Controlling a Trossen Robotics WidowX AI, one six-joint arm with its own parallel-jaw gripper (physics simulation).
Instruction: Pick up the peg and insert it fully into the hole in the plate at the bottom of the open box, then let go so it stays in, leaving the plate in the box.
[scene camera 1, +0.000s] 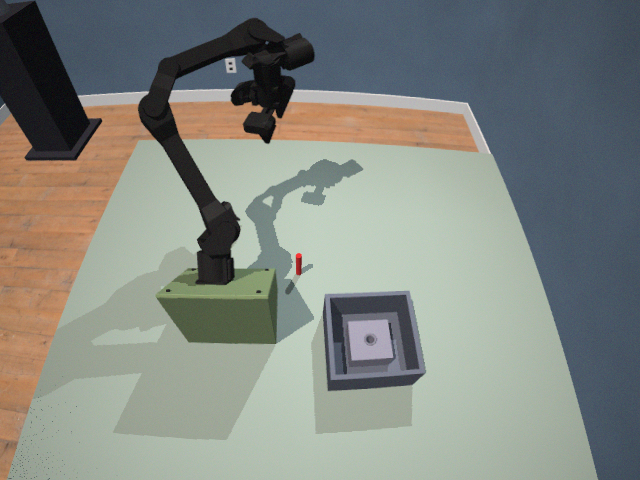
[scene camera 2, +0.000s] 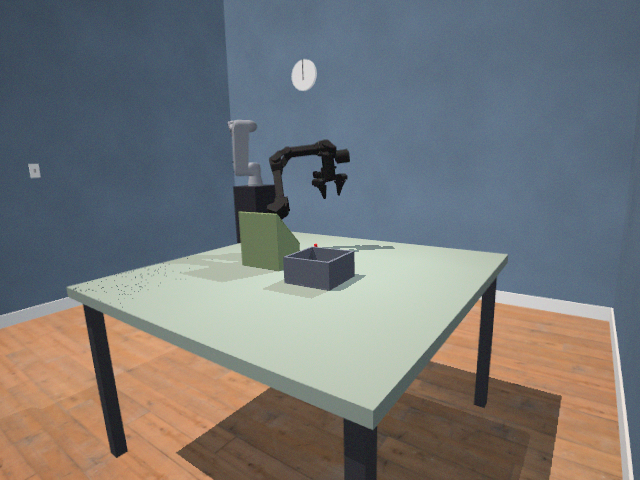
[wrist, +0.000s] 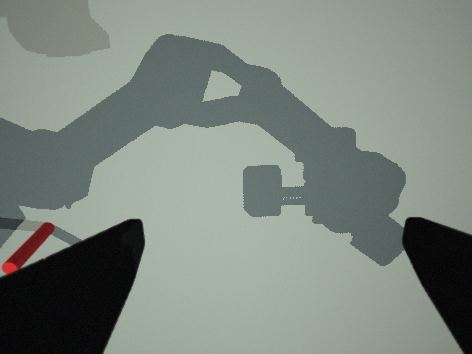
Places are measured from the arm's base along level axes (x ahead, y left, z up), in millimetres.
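Pixels of known places: gripper, fingertip midpoint: (scene camera 1: 273, 130) (scene camera 2: 331, 197) (wrist: 271, 230); arm's base, link origin: (scene camera 1: 215, 280) (scene camera 2: 267, 226).
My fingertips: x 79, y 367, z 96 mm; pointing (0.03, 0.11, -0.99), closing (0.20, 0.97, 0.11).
Ahead of a thing's pixels: the offset from my fingertips to its middle. "spot": to the spot under its first point. Level surfaces: height alone.
The red peg {80 mm ahead, 239 mm right, 219 mm down} (scene camera 1: 298, 264) (scene camera 2: 315, 245) (wrist: 30, 247) stands upright on the table, between the green base block and the box; in the wrist view it shows at the left edge, partly behind the left finger. The open grey box {249 mm ahead, 431 mm right, 210 mm down} (scene camera 1: 372, 383) (scene camera 2: 307, 272) stands on the table. The light square plate {249 mm ahead, 431 mm right, 224 mm down} (scene camera 1: 360, 351) lies at its bottom, with a round hole {spot: 253 mm ahead, 423 mm right, 222 mm down} (scene camera 1: 370, 339) near the middle; the box walls hide the plate in scene camera 2. My gripper (scene camera 1: 274, 128) (scene camera 2: 331, 196) (wrist: 271, 230) is open and empty, pointing down high above the table, well away from the peg and box.
The arm stands on a green base block (scene camera 1: 227, 320) (scene camera 2: 260, 240), left of the box. The pale green table {259 mm down} (scene camera 1: 491, 413) (scene camera 2: 330, 341) bears the arm's shadow. A dark pedestal (scene camera 1: 49, 87) (scene camera 2: 253, 197) with a grey arm (scene camera 2: 241, 149) stands beyond the table.
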